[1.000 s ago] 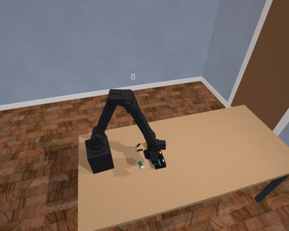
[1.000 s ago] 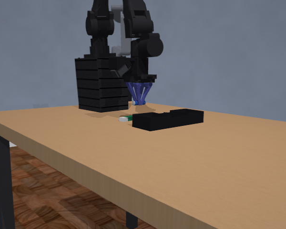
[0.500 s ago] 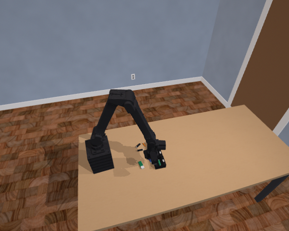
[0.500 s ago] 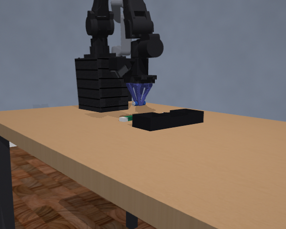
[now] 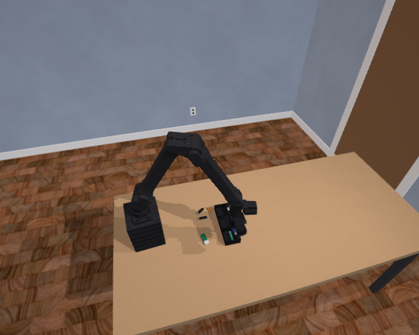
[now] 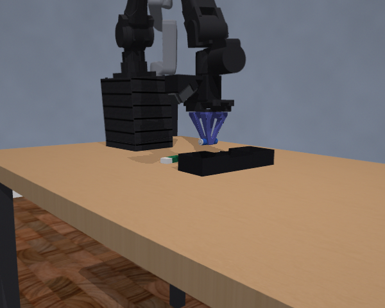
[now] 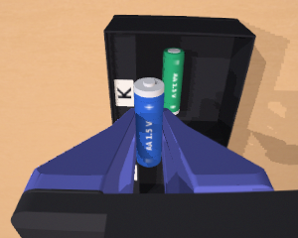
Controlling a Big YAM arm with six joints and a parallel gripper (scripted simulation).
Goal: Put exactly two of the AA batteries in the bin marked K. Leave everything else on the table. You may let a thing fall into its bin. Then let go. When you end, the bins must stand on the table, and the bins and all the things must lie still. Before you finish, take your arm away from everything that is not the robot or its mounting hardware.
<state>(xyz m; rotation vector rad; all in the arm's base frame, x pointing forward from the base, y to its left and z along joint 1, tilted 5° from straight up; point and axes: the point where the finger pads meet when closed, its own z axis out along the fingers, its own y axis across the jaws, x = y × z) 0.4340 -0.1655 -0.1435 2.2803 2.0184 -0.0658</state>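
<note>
Now: hand 6 cm above the green AA battery, 1 cm to the right of it and 1 cm past it. Also, from my hand: blue AA battery: right at my hand; white eraser: 15 cm behind, 7 cm below, 3 cm to the left; black bin: 9 cm to the left, 5 cm below.
</note>
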